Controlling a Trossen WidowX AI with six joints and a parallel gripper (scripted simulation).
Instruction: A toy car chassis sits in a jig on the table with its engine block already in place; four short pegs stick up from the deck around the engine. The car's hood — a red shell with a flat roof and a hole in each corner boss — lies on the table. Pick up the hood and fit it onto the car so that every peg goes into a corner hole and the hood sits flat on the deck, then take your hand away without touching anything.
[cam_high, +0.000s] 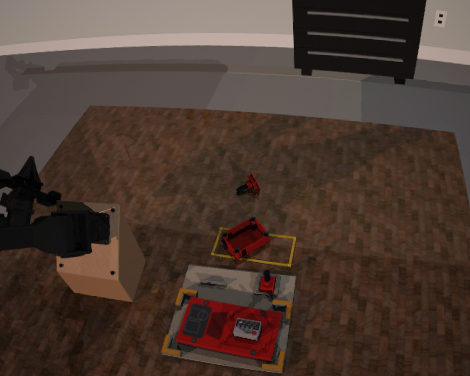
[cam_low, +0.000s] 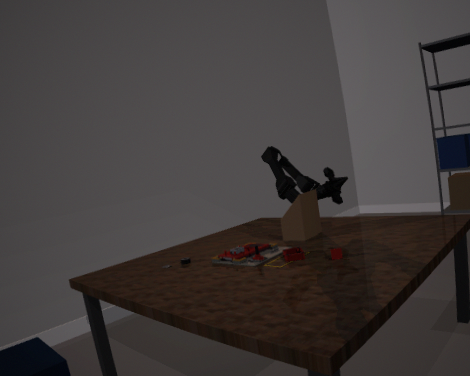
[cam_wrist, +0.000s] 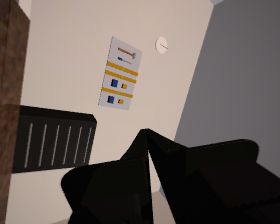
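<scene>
The red hood is 52 cm ahead of my gripper tip, 23 cm below it and 3 cm to the right of it. Also, from my gripper tip: grey engine block (56 cm ahead, 26 cm to the right, 21 cm below); then grey jig (52 cm ahead, 24 cm to the right, 22 cm below).
</scene>
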